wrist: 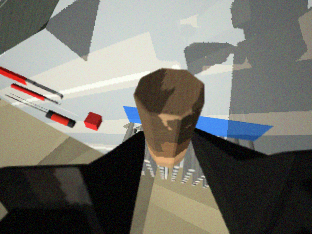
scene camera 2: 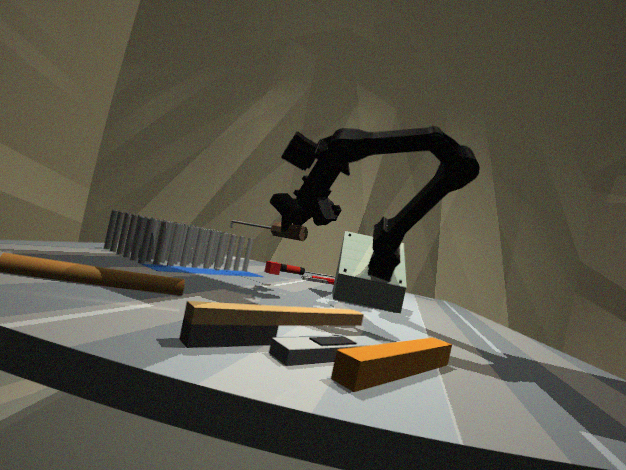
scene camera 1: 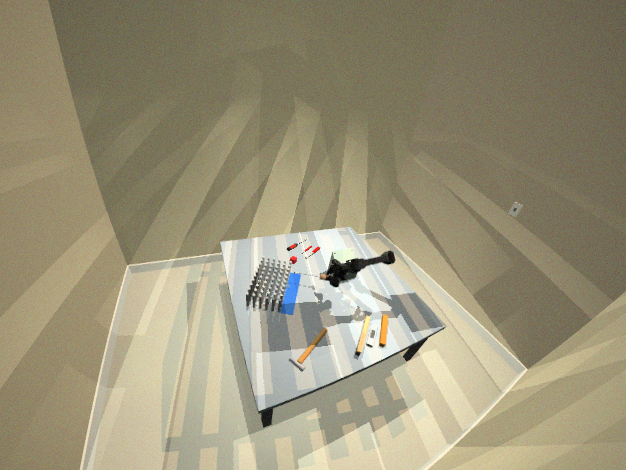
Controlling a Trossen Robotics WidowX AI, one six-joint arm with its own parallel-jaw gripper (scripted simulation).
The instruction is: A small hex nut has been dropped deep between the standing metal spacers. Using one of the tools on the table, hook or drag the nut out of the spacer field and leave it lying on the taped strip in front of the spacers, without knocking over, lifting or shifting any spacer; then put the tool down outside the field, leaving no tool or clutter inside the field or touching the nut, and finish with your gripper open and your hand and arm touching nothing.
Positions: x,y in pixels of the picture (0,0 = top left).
Labels:
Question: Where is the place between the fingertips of the gripper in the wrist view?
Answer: At 167,134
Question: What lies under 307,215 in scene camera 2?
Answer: The gripper.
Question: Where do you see a blue taped strip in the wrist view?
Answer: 219,127

